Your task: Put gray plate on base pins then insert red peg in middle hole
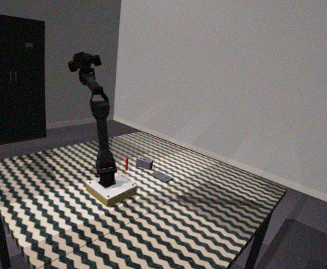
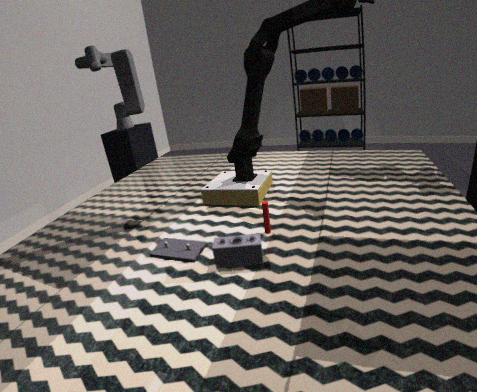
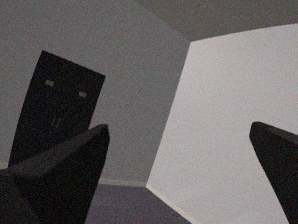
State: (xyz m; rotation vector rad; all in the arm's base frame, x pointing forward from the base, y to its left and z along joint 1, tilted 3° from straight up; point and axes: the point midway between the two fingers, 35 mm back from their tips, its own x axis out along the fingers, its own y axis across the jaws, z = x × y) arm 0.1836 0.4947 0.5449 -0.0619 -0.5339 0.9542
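My gripper tip is 180 mm short of the gray plate, 420 mm to the left of it and 580 mm above it. Round my gripper tip: base 170 mm ahead, 580 mm to the right, 610 mm below; red peg 60 mm ahead, 390 mm to the right, 580 mm below.
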